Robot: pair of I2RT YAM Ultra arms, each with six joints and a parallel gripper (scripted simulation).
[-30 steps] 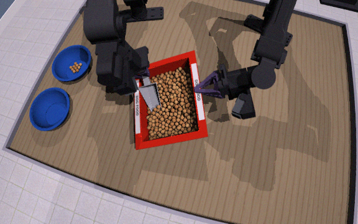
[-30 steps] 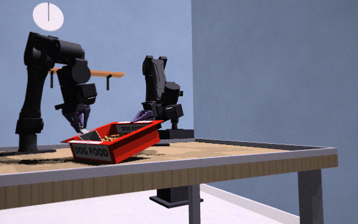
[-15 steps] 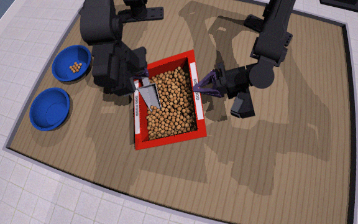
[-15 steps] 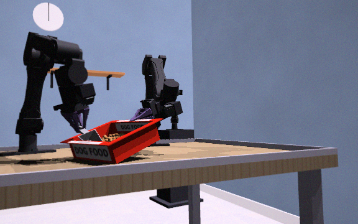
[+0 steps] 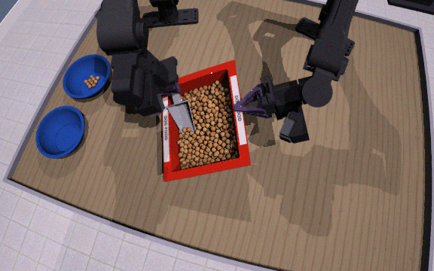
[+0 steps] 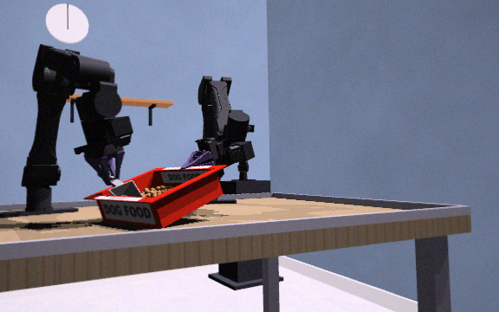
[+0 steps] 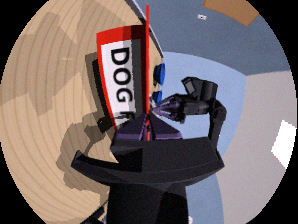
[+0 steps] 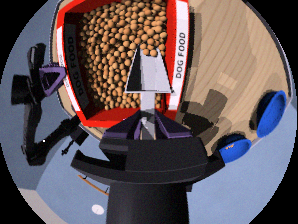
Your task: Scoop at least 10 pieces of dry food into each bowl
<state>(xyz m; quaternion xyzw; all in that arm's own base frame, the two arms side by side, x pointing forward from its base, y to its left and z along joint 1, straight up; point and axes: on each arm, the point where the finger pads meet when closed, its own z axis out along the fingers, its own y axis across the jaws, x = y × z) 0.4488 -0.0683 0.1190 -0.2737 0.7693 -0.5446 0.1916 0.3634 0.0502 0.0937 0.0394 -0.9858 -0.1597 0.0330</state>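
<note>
Now: the grey scoop 3 cm ahead of my right hand, 2 cm to the left of it and 3 cm below it.
</note>
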